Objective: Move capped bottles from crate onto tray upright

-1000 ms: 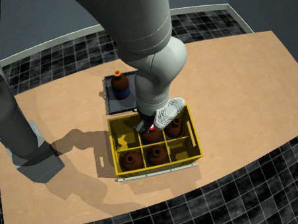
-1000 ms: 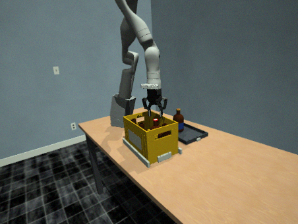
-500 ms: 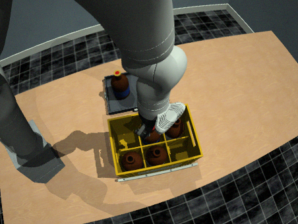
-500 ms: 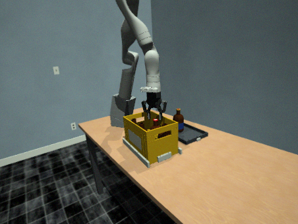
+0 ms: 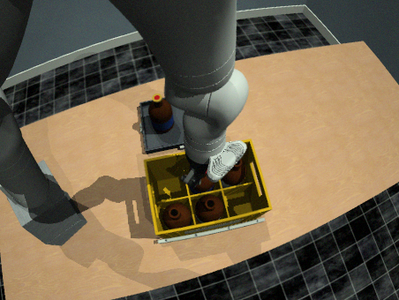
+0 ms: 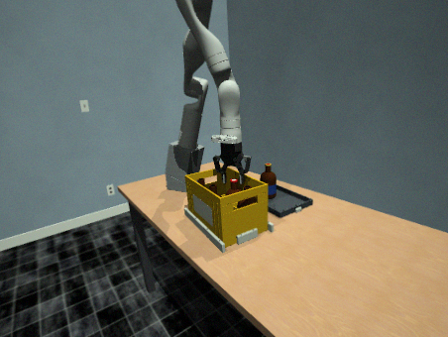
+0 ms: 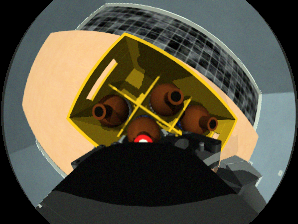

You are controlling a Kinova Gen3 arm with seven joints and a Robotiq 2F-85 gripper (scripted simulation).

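The yellow crate is 4 cm to the right of my hand and 8 cm below it. Also, from my hand: dark tray: 2 cm behind, 24 cm to the left, 15 cm below.
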